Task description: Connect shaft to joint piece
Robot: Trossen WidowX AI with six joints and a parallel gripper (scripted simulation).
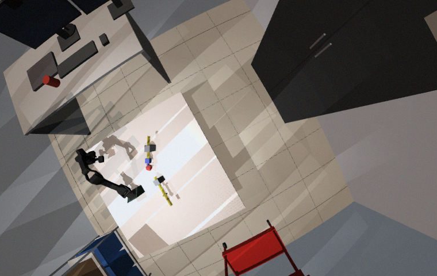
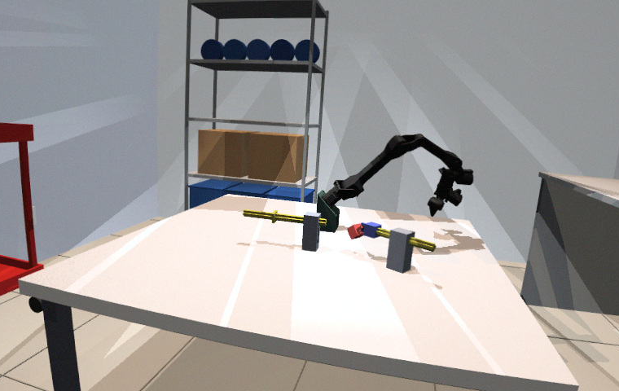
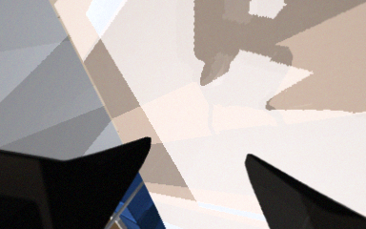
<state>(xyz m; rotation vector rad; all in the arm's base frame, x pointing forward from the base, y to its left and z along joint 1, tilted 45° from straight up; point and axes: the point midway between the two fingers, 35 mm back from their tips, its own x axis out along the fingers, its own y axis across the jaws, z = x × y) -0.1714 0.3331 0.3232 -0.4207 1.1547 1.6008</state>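
Right now the red joint piece is 45 cm ahead of my gripper tip and 31 cm to the right of it.
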